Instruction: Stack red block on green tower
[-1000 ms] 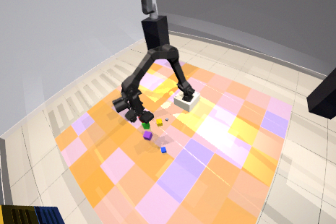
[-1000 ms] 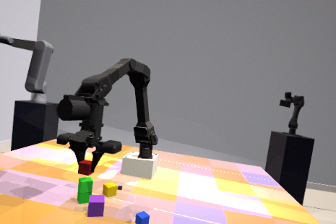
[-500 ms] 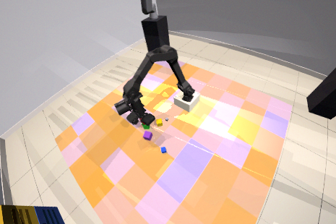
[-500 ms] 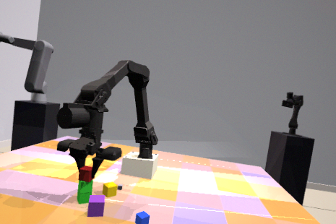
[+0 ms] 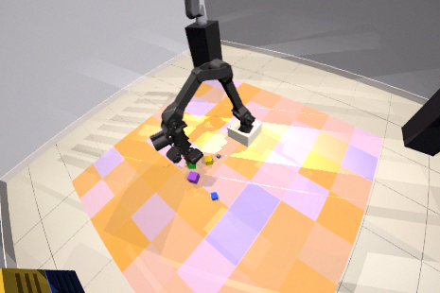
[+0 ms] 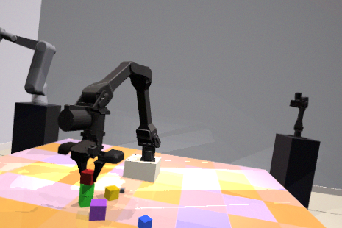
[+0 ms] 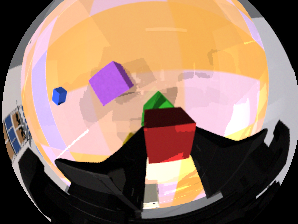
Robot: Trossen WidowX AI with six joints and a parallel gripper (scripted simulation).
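Right now my gripper tip is 10 mm below the red block. The rest, counted from my gripper tip: purple block 60 mm below, 60 mm ahead, 50 mm to the left; yellow block 60 mm to the left, 60 mm below, 60 mm behind; tiny dark cube 110 mm behind, 90 mm to the left, 70 mm below.
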